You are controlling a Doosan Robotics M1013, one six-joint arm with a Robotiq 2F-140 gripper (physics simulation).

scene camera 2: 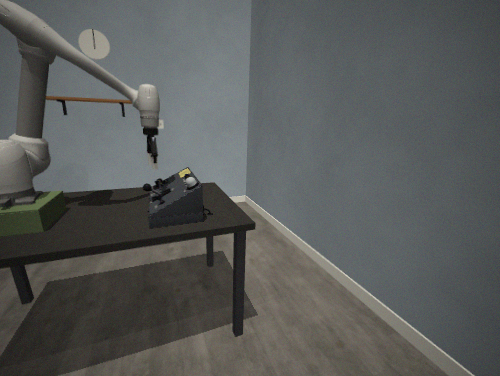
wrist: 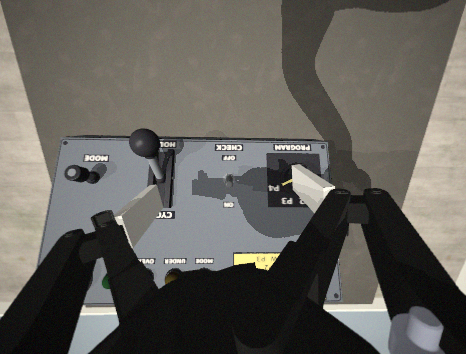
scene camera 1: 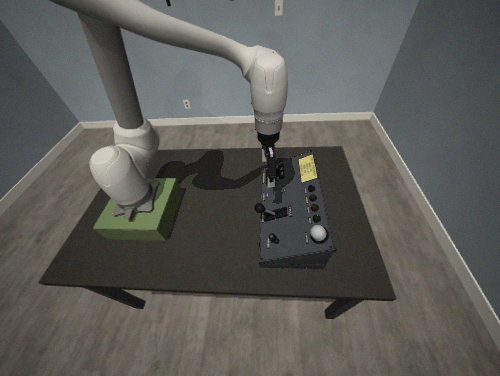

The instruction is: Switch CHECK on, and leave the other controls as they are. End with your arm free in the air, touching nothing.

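Note:
The grey sloped control panel stands on the table. In the wrist view, the small CHECK toggle sits between its OFF and ON labels, in shadow; its tip seems to lean slightly toward ON, but it is too small to be sure. My gripper is open and empty, in the air above the panel. In the wrist view its fingertips appear on either side of the toggle, apart from it. One finger partly covers the PROGRAM dial.
A ball-topped lever rises near the HOLD end of its slot. The MODE stick stands beyond it. A white dome, coloured lamps and a yellow note are on the panel.

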